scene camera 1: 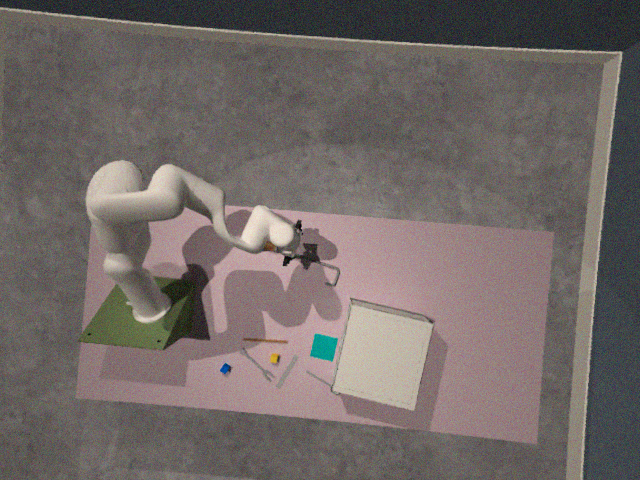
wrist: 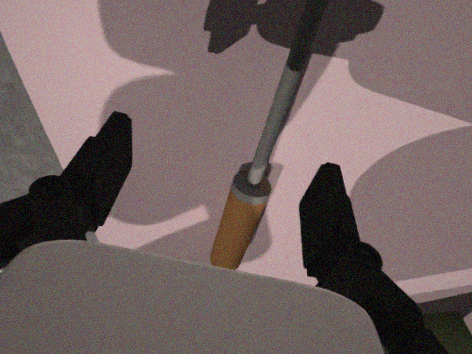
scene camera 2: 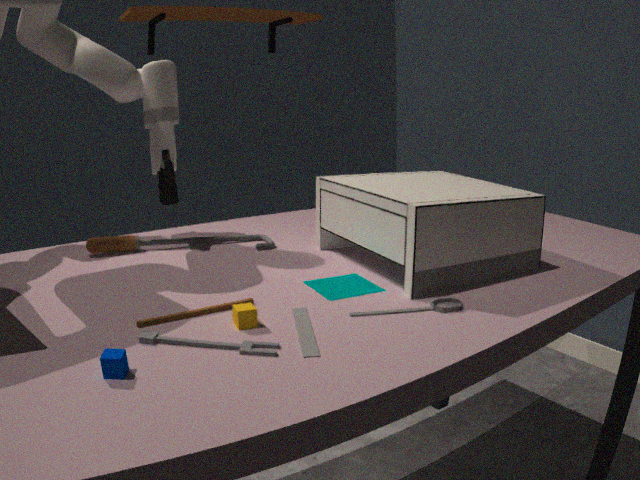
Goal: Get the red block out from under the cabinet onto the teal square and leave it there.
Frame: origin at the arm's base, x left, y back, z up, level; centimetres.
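Seen in the pictures: gripper, between the fingertips: (wrist: 223, 162) (scene camera 2: 169, 203); arm's base, origin of its link: (scene camera 1: 152, 307).
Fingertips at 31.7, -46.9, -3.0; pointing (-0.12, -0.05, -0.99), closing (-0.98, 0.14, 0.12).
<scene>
Offsets run from my fingertips to a thing's middle, as dx, dy, dz. "spot": to the spot under its first point.
The white cabinet {-33.3, -38.2, -1.5} (scene camera 1: 385, 356) (scene camera 2: 473, 237) stands on the pink table, with a low open gap under its front panel. The teal square {spot: -38.4, -17.9, -8.2} (scene camera 1: 324, 347) (scene camera 2: 343, 287) lies flat in front of that gap. The red block does not show in any view; the space under the cabinet is mostly hidden. A hooked rod with an orange handle {-6.9, +0.4, -7.0} (scene camera 1: 269, 246) (scene camera 2: 112, 244) (wrist: 239, 230) lies at the far side of the table. My gripper (scene camera 1: 293, 243) (scene camera 2: 168, 200) (wrist: 223, 162) is open and empty, pointing down above this tool; in the wrist view the handle and rod show between the fingers, lower down.
A yellow block {-45.8, +0.9, -7.0} (scene camera 1: 274, 358) (scene camera 2: 245, 316), a blue block {-53.3, +19.4, -7.0} (scene camera 1: 225, 368) (scene camera 2: 114, 363), a brown stick {-39.9, +5.9, -7.9} (scene camera 1: 265, 340) (scene camera 2: 193, 313), a grey fork-ended tool {-49.9, +7.5, -8.0} (scene camera 1: 256, 364) (scene camera 2: 201, 343), a flat grey strip {-50.5, -5.0, -8.2} (scene camera 1: 287, 370) (scene camera 2: 306, 332) and a ring-ended rod {-51.7, -19.9, -7.9} (scene camera 1: 318, 378) (scene camera 2: 392, 312) lie near the cabinet's front.
</scene>
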